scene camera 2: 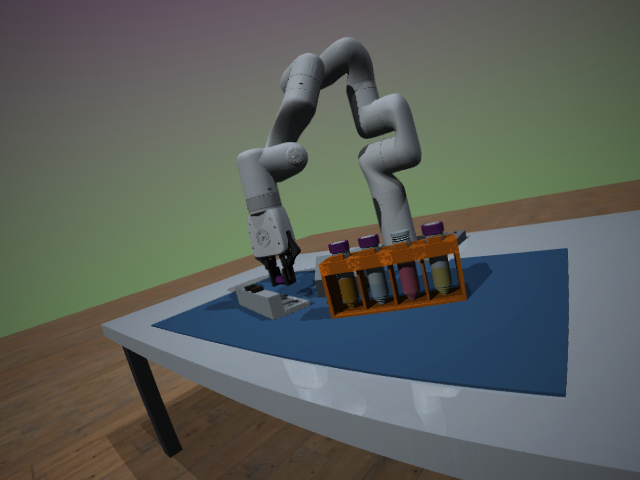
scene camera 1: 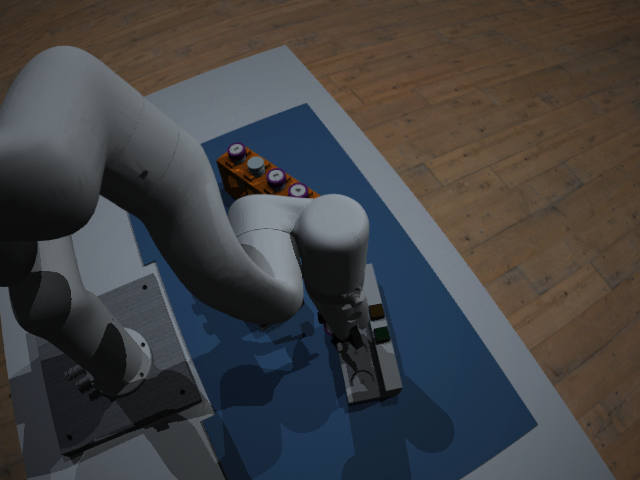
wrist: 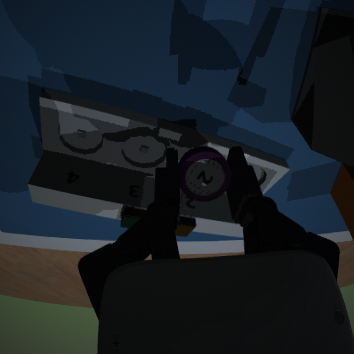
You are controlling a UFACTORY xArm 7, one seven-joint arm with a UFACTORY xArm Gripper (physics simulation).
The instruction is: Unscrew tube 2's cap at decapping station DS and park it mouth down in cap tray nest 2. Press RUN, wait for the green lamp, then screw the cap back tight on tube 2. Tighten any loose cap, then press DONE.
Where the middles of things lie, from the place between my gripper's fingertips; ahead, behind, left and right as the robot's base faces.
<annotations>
The grey button box (wrist: 315,114) lies 30 mm behind my hand, 130 mm to the left of it and 10 mm above it. The rest, counted from my hand: tube 2 (scene camera 2: 408,275): 60 mm ahead, 310 mm to the left, 30 mm above.
</annotations>
